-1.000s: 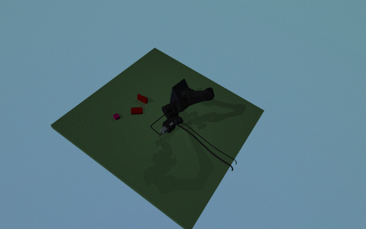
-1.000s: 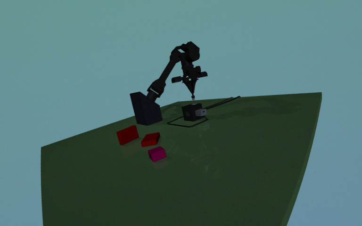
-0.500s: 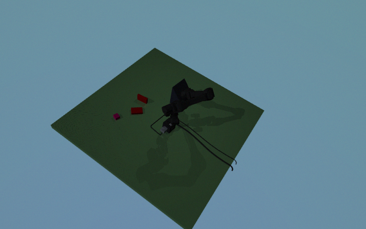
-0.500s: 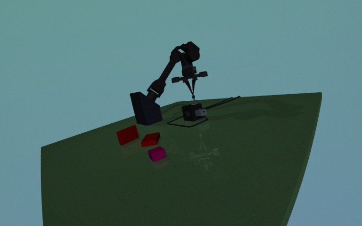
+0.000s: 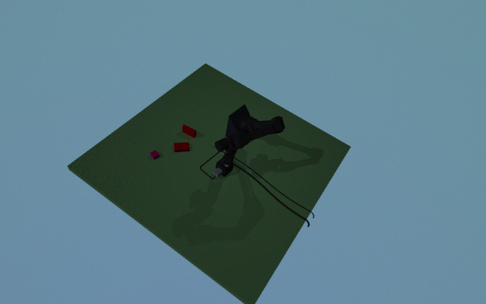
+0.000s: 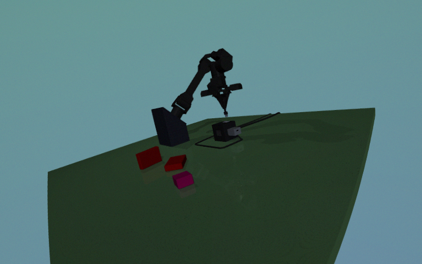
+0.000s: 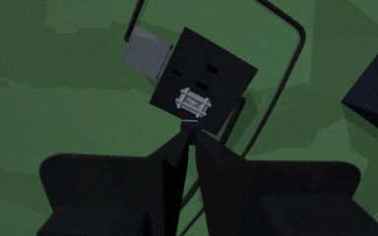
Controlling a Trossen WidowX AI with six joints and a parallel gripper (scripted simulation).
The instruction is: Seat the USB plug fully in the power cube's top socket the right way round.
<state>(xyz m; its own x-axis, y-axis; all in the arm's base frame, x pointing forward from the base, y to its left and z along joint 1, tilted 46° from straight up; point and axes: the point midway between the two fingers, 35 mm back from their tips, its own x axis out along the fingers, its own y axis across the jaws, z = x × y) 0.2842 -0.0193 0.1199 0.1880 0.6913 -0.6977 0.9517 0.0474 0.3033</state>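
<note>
My gripper tip is now 20 mm above the grey USB plug. Round my gripper tip: magenta block 430 mm to the right, 160 mm ahead, 120 mm below.
</note>
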